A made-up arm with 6 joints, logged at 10 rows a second.
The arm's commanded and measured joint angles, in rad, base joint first. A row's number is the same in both.
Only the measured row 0 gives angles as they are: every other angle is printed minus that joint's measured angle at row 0.
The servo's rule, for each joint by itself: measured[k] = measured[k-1] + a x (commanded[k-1-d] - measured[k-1]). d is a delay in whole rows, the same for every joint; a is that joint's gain. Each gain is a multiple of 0.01, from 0.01 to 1. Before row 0 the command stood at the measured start. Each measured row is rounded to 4 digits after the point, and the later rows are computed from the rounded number. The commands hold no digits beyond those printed.
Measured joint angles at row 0:
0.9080 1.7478 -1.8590 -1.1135 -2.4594 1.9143
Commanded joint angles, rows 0 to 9:
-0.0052 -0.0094 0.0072 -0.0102 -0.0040 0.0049
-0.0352 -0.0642 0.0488 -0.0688 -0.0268 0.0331
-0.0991 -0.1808 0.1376 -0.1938 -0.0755 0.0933
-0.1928 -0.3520 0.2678 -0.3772 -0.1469 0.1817
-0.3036 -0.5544 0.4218 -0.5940 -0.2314 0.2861
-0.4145 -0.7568 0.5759 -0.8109 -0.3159 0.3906
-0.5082 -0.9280 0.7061 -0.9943 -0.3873 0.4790
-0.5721 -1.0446 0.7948 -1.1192 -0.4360 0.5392
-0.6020 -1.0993 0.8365 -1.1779 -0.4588 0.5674
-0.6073 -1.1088 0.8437 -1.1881 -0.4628 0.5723
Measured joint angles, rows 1 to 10:
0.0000 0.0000 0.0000 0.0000 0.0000 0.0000
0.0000 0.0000 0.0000 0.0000 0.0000 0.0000
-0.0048 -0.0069 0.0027 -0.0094 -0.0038 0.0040
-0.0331 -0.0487 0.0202 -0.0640 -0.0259 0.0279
-0.0945 -0.1451 0.0648 -0.1834 -0.0735 0.0815
-0.1859 -0.2961 0.1419 -0.3617 -0.1440 0.1637
-0.2954 -0.4847 0.2483 -0.5754 -0.2279 0.2641
-0.4062 -0.6833 0.3728 -0.7921 -0.3124 0.3678
-0.5011 -0.8619 0.4995 -0.9781 -0.3843 0.4590
-0.5671 -0.9953 0.6117 -1.1079 -0.4339 0.5248
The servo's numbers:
d 2
a 0.93 0.73 0.38 0.92 0.96 0.82

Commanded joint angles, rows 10 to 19:
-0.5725 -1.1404 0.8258 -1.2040 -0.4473 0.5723
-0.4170 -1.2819 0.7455 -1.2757 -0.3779 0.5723
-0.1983 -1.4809 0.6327 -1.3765 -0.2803 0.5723
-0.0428 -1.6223 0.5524 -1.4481 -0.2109 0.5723
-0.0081 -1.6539 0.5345 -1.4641 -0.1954 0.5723
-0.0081 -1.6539 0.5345 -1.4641 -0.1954 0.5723
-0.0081 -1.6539 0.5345 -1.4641 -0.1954 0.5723
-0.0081 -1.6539 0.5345 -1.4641 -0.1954 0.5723
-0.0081 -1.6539 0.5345 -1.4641 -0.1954 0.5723
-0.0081 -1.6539 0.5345 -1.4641 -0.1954 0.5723
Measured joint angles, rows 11 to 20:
-0.5996 -1.0712 0.6971 -1.1723 -0.4578 0.5597
-0.6068 -1.0986 0.7528 -1.1868 -0.4626 0.5700
-0.5749 -1.1291 0.7805 -1.2026 -0.4479 0.5719
-0.4281 -1.2406 0.7672 -1.2699 -0.3807 0.5722
-0.2144 -1.4160 0.7161 -1.3680 -0.2843 0.5723
-0.0548 -1.5666 0.6539 -1.4417 -0.2138 0.5723
-0.0114 -1.6303 0.6085 -1.4623 -0.1961 0.5723
-0.0083 -1.6475 0.5804 -1.4640 -0.1954 0.5723
-0.0081 -1.6522 0.5630 -1.4641 -0.1954 0.5723
-0.0081 -1.6534 0.5522 -1.4641 -0.1954 0.5723

